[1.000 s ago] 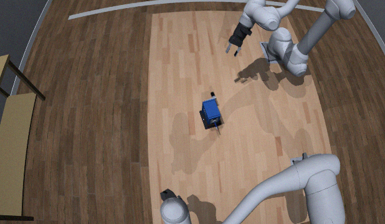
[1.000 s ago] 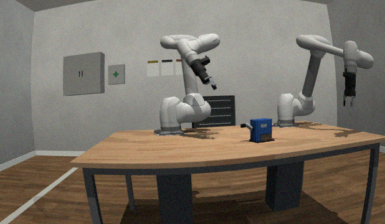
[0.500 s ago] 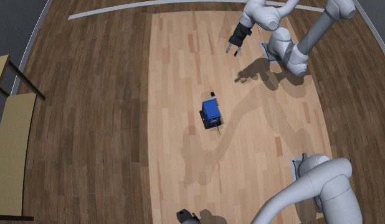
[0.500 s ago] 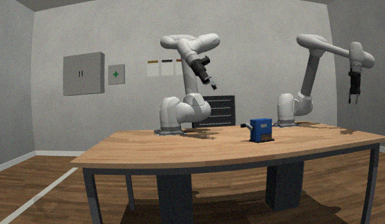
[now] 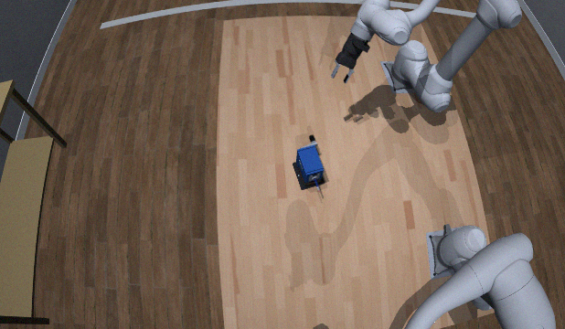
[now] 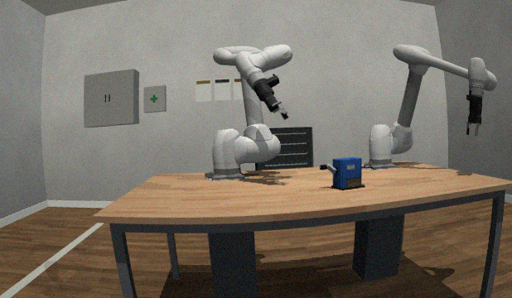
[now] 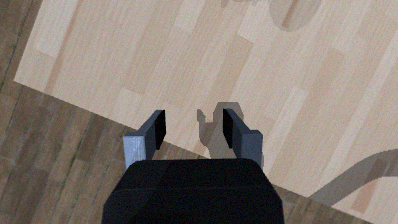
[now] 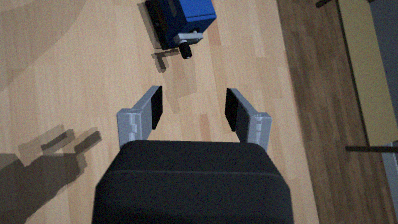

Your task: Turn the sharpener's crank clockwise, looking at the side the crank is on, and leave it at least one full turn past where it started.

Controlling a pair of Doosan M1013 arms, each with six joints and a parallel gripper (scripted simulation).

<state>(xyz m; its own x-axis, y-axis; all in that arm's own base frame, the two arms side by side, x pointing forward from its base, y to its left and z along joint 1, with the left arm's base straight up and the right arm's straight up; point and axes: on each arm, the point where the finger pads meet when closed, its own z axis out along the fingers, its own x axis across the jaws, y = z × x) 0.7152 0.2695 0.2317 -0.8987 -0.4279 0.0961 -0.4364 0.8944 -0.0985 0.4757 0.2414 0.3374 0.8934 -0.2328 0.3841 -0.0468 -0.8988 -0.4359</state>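
My right hand is 24 cm above the black knob, 14 cm to the right of it and 12 cm short of it.
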